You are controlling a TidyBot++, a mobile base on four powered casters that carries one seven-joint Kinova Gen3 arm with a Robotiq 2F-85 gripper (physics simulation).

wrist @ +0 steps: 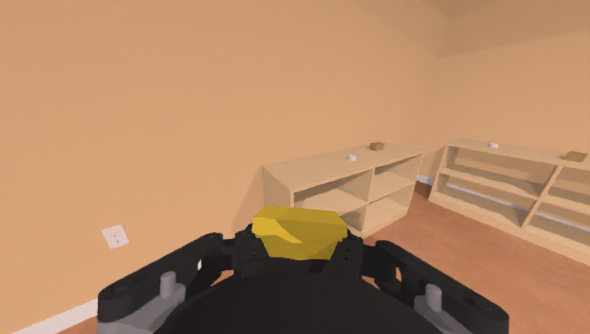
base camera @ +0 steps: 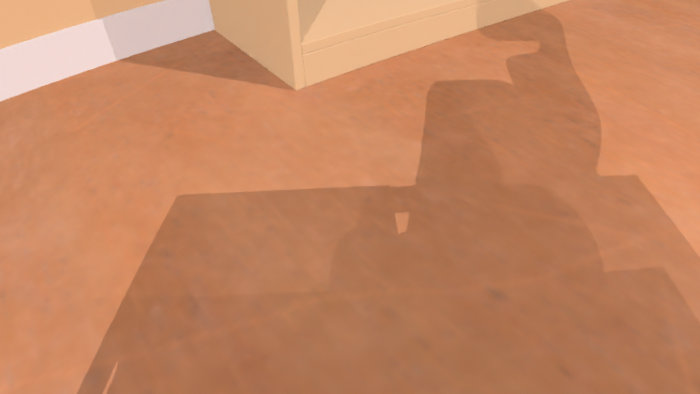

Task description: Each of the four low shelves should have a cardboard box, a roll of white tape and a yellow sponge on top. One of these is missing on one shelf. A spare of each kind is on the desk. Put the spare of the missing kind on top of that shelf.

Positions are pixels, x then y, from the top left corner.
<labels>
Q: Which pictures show my gripper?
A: The wrist view only.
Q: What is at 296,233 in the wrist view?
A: A yellow sponge.
</labels>
